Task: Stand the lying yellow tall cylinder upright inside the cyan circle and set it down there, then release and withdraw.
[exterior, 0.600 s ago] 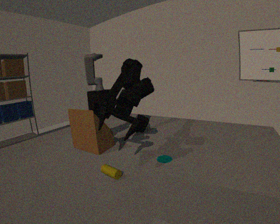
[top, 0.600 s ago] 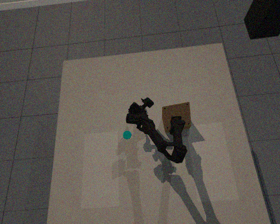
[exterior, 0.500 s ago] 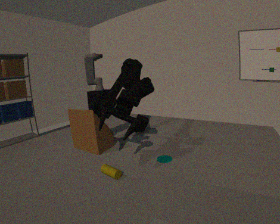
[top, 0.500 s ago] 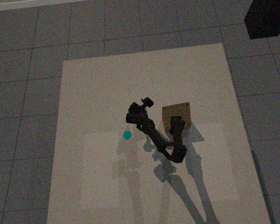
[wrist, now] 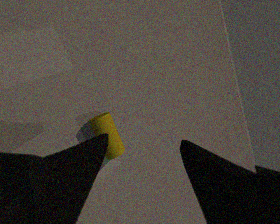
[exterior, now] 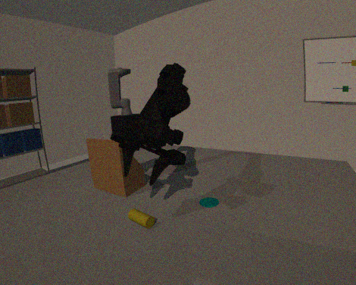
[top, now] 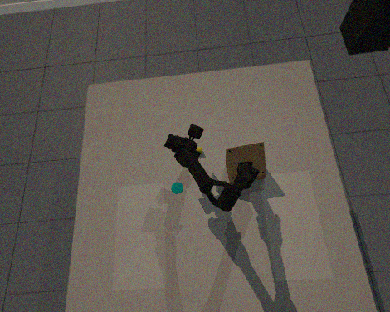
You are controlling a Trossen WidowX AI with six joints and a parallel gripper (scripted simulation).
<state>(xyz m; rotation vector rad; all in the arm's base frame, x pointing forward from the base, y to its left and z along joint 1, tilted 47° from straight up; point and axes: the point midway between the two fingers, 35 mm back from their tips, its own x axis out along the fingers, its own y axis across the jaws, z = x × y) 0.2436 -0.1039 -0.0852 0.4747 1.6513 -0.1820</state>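
My gripper tip is 10 mm past the yellow tall cylinder and 110 mm above it. The rest, counted from my gripper tip: cyan circle (90 mm ahead, 190 mm to the left, 120 mm below).
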